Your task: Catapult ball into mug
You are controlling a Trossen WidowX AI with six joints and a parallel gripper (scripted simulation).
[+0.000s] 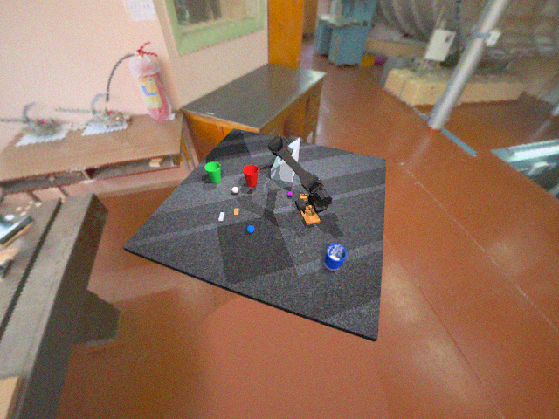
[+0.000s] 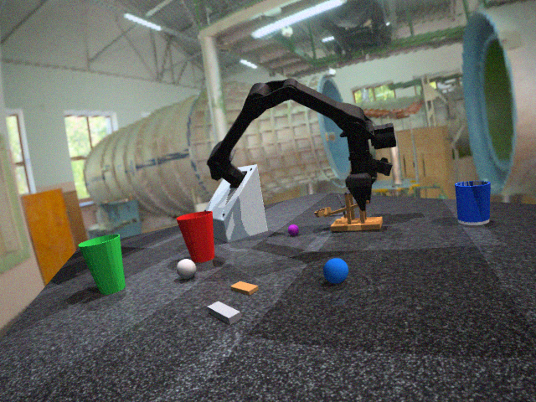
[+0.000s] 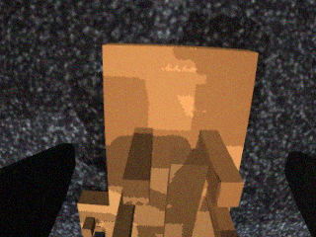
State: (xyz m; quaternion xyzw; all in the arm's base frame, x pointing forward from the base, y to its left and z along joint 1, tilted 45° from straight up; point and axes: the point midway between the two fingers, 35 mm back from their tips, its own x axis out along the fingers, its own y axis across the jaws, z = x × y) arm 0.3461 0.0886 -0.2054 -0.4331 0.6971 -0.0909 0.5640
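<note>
Now: gripper tip 15 cm past the purple ball, 16 cm to the left of it and 4 cm above it. The rest, counted from my gripper tip: blue ball: 17 cm ahead, 30 cm to the right, 4 cm below; blue mug: 25 cm ahead, 15 cm to the left, 3 cm below; catapult: 7 cm behind, 3 cm to the right, 1 cm below.
</note>
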